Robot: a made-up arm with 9 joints. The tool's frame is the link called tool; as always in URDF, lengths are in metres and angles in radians. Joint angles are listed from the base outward.
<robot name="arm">
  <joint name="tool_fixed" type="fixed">
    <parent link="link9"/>
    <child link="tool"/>
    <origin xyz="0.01 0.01 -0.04" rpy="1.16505 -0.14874 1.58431"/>
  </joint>
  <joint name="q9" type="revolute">
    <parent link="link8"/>
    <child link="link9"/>
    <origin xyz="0.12 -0.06 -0.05" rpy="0 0 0"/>
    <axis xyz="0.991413 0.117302 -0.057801"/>
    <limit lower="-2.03" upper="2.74"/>
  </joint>
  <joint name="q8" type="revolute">
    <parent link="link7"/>
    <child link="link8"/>
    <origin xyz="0.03 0.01 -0.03" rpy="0 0 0"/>
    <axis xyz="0 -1 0"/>
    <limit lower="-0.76" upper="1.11"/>
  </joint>
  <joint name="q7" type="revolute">
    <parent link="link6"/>
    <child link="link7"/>
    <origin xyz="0.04 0.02 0" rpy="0 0 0"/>
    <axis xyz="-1 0 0"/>
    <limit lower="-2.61" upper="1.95"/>
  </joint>
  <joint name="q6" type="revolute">
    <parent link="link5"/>
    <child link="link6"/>
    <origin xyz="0.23 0.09 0.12" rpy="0 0 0"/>
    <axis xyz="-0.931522 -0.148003 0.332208"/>
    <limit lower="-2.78" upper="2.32"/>
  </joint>
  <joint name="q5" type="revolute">
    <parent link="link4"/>
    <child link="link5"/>
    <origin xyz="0.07 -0.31 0.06" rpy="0 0 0"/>
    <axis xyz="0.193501 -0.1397 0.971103"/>
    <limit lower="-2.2" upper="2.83"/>
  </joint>
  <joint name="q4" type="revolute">
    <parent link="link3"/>
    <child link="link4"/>
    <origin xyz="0.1 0.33 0.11" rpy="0 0 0"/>
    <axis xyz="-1 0 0"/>
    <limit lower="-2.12" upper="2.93"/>
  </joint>
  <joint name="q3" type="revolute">
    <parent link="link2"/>
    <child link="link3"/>
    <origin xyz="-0.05 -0.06 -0.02" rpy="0 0 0"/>
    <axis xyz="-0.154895 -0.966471 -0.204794"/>
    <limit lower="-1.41" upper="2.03"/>
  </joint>
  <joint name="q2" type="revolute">
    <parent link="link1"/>
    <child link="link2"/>
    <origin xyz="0.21 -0.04 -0.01" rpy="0 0 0"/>
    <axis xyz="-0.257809 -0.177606 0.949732"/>
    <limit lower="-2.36" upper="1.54"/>
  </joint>
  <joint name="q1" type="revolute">
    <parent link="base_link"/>
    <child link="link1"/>
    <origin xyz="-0.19 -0.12 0.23" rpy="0 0 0"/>
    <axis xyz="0 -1 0"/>
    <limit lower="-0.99" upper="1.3"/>
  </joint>
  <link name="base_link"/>
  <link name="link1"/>
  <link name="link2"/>
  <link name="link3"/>
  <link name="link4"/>
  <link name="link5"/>
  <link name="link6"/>
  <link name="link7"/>
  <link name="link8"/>
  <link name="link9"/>
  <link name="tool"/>
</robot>
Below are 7 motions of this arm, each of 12 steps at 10 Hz.
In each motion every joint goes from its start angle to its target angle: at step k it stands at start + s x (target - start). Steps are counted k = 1, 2, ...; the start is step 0. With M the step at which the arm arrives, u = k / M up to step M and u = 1 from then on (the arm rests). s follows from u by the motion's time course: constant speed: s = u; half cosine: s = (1 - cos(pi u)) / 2; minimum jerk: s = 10 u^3 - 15 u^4 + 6 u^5.
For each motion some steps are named. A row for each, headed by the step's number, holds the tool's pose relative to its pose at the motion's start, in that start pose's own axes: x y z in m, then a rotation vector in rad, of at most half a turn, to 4 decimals.
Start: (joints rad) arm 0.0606 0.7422 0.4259 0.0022 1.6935 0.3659 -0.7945 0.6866 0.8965
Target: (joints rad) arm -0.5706 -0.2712 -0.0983 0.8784 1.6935 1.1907 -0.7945 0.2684 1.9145
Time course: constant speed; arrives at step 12
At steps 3, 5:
3: -0.0483 0.1650 0.0695 -0.1749 -0.2476 0.1147
5: -0.0861 0.2898 0.0756 -0.2998 -0.4226 0.2648

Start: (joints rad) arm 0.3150 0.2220 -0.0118 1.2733 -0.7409 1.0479 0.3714 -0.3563 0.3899
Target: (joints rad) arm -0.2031 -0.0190 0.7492 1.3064 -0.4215 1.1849 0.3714 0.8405 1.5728
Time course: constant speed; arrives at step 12
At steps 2, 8, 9, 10, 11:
2: 0.0481 0.0119 0.0185 -0.1258 0.0664 0.1971
8: 0.1914 0.0973 0.0099 -0.2853 0.4431 0.8104
9: 0.2123 0.1167 -0.0014 -0.2735 0.5279 0.9068
10: 0.2318 0.1372 -0.0153 -0.2494 0.6177 0.9989
11: 0.2496 0.1583 -0.0316 -0.2124 0.7116 1.0856

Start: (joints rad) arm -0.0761 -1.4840 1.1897 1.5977 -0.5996 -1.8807 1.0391 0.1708 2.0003
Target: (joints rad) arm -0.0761 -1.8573 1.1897 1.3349 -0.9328 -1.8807 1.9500 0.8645 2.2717
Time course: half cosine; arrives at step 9
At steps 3, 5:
3: 0.0127 -0.0157 0.0069 0.0411 0.2309 -0.1270
5: 0.0156 -0.0440 0.0048 0.1374 0.4811 -0.3443

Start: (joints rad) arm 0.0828 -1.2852 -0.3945 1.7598 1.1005 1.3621 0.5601 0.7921 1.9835
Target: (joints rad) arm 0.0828 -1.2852 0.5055 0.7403 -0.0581 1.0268 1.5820 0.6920 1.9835
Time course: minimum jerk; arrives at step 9
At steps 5, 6, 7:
5: -0.0586 -0.0266 -0.4164 -0.4585 -1.2604 -0.4147
6: 0.0162 -0.1098 -0.5381 -0.5406 -1.6781 -0.4280
7: 0.0873 -0.1906 -0.5996 -0.5912 -1.9691 -0.3923

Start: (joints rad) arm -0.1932 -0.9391 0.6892 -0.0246 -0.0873 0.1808 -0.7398 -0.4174 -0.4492
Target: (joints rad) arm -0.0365 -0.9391 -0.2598 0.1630 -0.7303 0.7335 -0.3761 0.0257 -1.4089
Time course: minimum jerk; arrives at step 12
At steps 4, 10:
4: -0.1047 -0.0679 0.0127 0.1108 0.0095 -0.3739
10: -0.3293 -0.2619 -0.0248 0.6490 0.8951 -1.5254

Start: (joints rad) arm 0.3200 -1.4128 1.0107 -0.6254 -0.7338 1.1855 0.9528 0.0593 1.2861
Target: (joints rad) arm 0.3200 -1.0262 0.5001 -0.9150 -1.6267 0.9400 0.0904 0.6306 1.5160
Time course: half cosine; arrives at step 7
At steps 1, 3, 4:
1: 0.0088 -0.0356 -0.0076 0.0545 -0.0082 0.0805
3: 0.0887 -0.2445 -0.1056 0.3930 -0.1376 0.5696
4: 0.1417 -0.3430 -0.2027 0.5700 -0.2906 0.8107

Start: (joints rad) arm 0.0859 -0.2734 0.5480 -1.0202 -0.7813 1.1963 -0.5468 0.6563 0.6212
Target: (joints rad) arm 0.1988 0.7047 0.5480 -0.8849 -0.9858 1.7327 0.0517 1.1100 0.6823
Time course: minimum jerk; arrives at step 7
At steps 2, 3, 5, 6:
2: 0.0684 -0.0455 -0.0120 0.1158 0.2115 0.0258
3: 0.1836 -0.1018 -0.0476 0.2738 0.5620 0.1010
5: 0.4328 -0.1419 -0.2012 0.5345 1.3937 0.3861
6: 0.4841 -0.1317 -0.2521 0.5825 1.6101 0.4760

